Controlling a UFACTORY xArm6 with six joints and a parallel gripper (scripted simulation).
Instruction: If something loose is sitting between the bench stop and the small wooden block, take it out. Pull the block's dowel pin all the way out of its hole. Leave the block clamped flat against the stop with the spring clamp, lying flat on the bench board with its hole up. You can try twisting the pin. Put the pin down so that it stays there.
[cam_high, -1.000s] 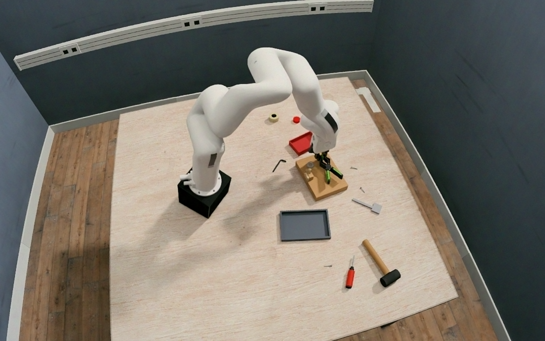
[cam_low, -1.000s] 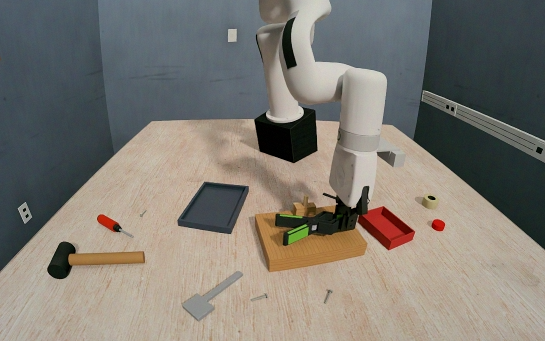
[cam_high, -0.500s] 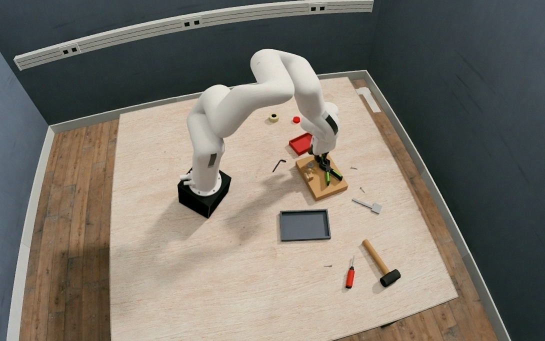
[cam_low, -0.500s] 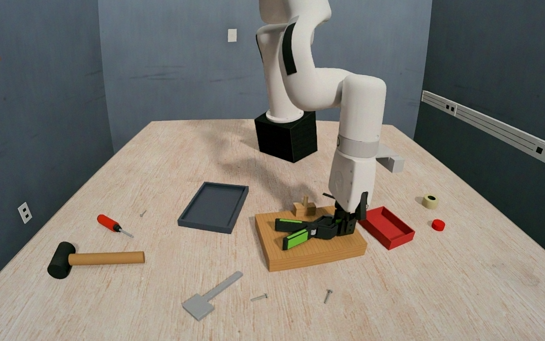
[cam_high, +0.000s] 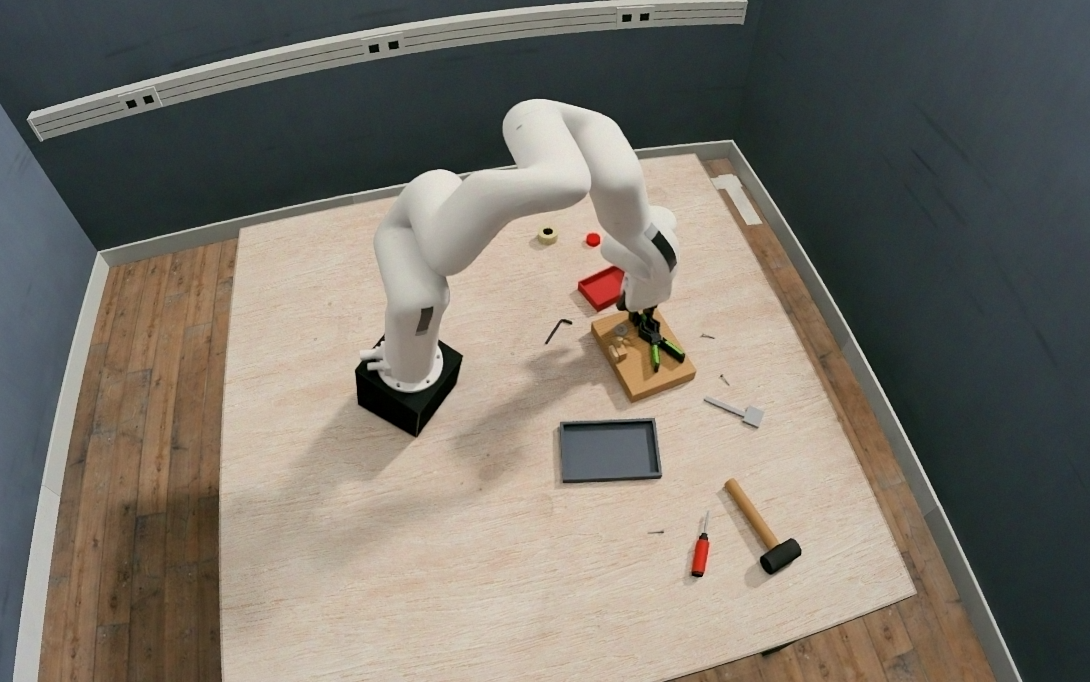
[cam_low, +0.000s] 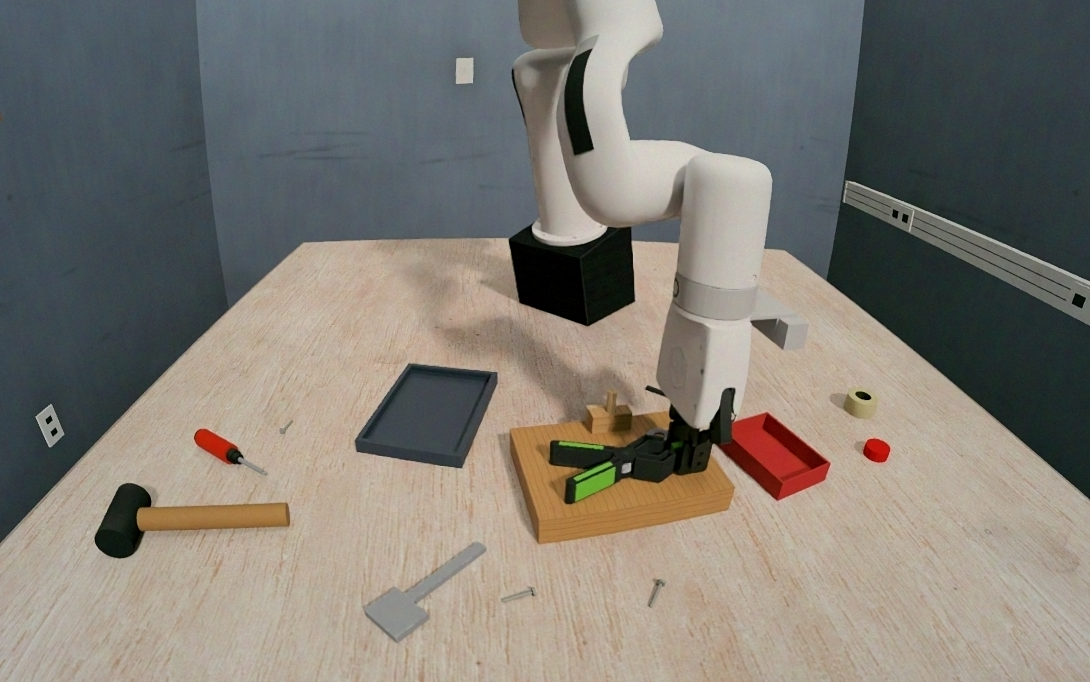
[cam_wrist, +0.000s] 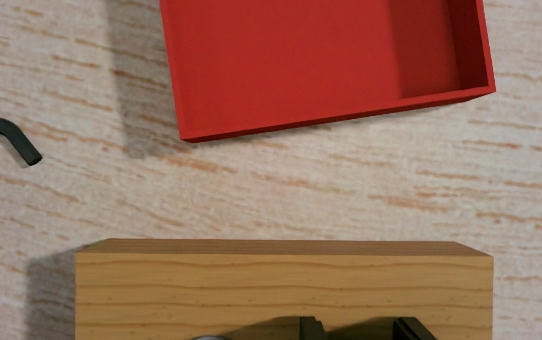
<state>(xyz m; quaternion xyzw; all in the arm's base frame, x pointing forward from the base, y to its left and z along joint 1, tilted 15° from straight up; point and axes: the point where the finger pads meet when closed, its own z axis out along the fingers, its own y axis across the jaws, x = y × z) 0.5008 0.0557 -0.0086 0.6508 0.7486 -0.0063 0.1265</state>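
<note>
Right now the washer is 5 cm behind my hand, 1 cm to the right of it and 2 cm below it. Round my hand: small wooden block: 7 cm behind, 7 cm to the right, 1 cm below; dowel pin: 7 cm behind, 7 cm to the right; red tray: 3 cm behind, 12 cm to the left, 5 cm below.
</note>
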